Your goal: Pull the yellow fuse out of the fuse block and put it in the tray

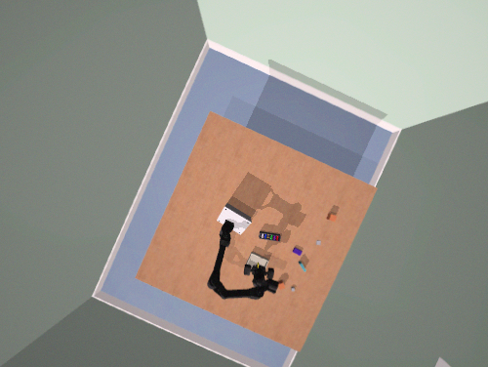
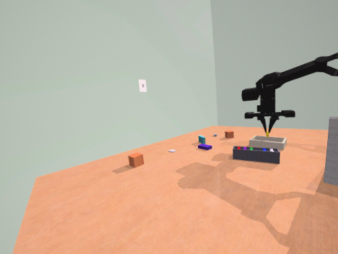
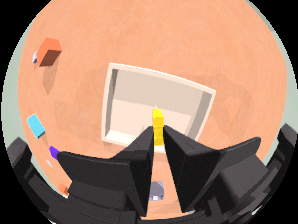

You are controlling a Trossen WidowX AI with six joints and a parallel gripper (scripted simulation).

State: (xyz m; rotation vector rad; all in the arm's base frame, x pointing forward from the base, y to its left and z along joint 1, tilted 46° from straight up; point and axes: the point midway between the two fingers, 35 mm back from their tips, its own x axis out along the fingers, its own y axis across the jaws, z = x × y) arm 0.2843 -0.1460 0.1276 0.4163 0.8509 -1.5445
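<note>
My gripper tip is 10 mm above the yellow fuse. Round my gripper tip: teal block 300 mm ahead, 90 mm to the left, 40 mm below; then purple block 230 mm ahead, 170 mm to the left, 50 mm below; then pale tray 60 mm below.
</note>
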